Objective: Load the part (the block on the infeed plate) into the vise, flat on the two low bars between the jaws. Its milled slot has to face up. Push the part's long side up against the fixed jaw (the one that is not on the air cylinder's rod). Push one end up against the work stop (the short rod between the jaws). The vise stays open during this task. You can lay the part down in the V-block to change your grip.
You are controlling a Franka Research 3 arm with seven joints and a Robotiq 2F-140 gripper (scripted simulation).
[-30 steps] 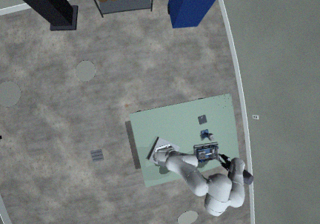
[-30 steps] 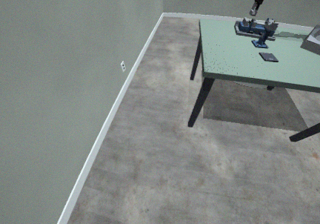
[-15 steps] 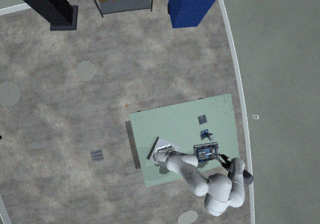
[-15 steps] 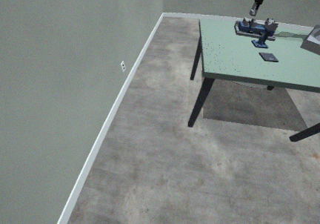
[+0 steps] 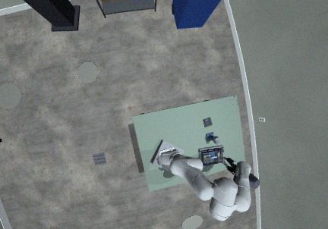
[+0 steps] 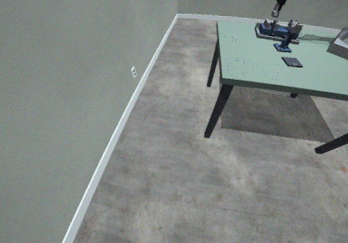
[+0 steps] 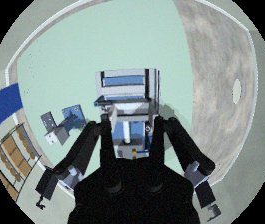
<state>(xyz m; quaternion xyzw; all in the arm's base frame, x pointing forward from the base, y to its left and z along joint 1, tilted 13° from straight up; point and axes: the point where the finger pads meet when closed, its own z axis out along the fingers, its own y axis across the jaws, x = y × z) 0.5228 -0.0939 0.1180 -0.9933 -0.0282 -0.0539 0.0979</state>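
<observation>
Right now my hand is 2 cm above the part. Round my hand: vise: 7 cm behind, 2 cm to the left, 13 cm below.
</observation>
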